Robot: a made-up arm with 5 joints.
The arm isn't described. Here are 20 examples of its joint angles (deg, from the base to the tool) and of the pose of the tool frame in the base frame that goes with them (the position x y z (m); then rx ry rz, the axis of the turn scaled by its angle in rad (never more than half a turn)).
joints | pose
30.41 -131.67 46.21 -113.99 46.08 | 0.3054 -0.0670 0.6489 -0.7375 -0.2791 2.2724
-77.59 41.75 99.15 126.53 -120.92 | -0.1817 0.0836 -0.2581 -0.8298 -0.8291 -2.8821
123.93 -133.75 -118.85 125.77 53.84 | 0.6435 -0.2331 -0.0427 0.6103 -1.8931 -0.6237
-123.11 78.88 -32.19 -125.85 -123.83 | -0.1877 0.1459 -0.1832 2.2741 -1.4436 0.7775
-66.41 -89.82 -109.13 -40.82 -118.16 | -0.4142 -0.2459 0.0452 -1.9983 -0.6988 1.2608
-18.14 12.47 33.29 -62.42 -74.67 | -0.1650 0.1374 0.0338 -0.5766 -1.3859 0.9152
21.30 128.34 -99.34 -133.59 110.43 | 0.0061 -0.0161 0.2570 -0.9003 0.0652 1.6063
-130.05 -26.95 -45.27 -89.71 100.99 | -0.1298 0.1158 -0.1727 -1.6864 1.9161 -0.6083
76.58 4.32 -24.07 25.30 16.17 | 0.1620 0.0733 0.6362 -0.7468 1.6424 0.0440
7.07 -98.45 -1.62 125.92 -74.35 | -0.2783 -0.1127 0.4169 -1.8978 -0.7215 -1.9038
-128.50 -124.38 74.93 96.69 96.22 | -0.0718 -0.0856 -0.4934 -0.6740 -0.5898 1.7084
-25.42 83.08 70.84 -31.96 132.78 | -0.1671 0.0258 -0.1409 1.0201 -0.7461 -2.0590
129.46 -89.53 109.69 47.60 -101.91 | 0.8236 0.1189 -0.0733 0.8217 -1.6541 -0.9925
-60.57 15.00 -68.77 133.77 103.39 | -0.4297 0.3515 -0.0112 0.8526 -0.9787 2.5280
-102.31 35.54 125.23 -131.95 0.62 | -0.1029 0.3502 0.0441 -1.7970 1.6453 0.4685
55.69 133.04 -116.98 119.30 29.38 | -0.1566 -0.2167 0.3102 1.5308 2.1193 1.1922
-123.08 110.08 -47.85 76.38 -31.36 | 0.1249 0.1843 -0.3866 0.3472 -0.2940 -2.2047
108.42 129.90 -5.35 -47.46 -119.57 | 0.4507 -0.1058 0.0962 -0.1603 -0.6082 -1.7008
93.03 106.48 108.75 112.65 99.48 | 0.2406 -0.0019 0.4039 2.1115 -1.8620 -0.4959
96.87 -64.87 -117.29 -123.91 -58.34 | 0.6230 -0.1289 0.0446 0.0757 -0.6085 1.8543
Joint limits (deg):
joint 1: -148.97..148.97
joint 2: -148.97..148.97
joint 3: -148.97..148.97
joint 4: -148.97..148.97
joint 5: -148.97..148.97
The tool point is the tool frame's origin. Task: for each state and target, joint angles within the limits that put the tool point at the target. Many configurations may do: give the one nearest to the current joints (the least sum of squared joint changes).
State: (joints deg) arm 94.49 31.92 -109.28 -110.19 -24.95
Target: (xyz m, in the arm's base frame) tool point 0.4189 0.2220 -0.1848
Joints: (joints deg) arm 124.47 34.89 -102.37 -118.26 -20.02
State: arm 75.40 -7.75 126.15 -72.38 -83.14
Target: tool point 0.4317 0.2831 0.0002
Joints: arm 112.13 -48.17 88.24 -118.23 -121.33
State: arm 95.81 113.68 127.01 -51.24 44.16
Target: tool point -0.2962 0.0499 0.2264
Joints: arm 70.02 108.27 127.46 -54.35 40.44
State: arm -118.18 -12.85 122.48 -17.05 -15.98
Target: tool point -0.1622 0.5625 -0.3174
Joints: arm -100.04 4.98 103.85 -26.45 -25.11
